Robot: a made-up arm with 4 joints.
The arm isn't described. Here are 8 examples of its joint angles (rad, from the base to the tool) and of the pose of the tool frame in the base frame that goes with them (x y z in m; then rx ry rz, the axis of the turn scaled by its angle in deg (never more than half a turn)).
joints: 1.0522 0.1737 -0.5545 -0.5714
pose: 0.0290 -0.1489 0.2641 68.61 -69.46 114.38
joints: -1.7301 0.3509 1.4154 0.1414
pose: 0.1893 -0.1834 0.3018 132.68 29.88 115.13
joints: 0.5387 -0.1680 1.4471 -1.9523
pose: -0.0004 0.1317 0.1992 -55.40 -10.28 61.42
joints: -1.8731 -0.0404 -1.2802 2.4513
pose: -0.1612 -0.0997 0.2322 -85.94 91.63 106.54
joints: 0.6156 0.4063 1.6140 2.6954
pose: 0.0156 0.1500 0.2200 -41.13 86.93 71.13
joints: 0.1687 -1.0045 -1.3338 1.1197
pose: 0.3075 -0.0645 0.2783 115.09 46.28 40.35
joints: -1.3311 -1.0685 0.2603 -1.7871
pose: -0.0440 -0.0222 0.2368 -38.47 -22.74 67.04
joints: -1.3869 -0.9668 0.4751 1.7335
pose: -0.0595 -0.0537 0.2993 44.97 -127.03 -104.24
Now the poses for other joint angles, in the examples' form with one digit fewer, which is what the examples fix.
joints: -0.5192 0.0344 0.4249 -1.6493
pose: 0.044 0.074 0.210 -51.3 -21.0 38.7
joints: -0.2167 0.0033 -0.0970 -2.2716
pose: -0.048 -0.046 0.192 -64.2 -15.7 101.4
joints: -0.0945 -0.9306 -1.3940 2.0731
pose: 0.310 -0.124 0.231 93.3 52.4 -22.0
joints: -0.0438 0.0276 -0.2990 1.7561
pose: -0.019 -0.157 0.271 101.3 -74.7 -64.7
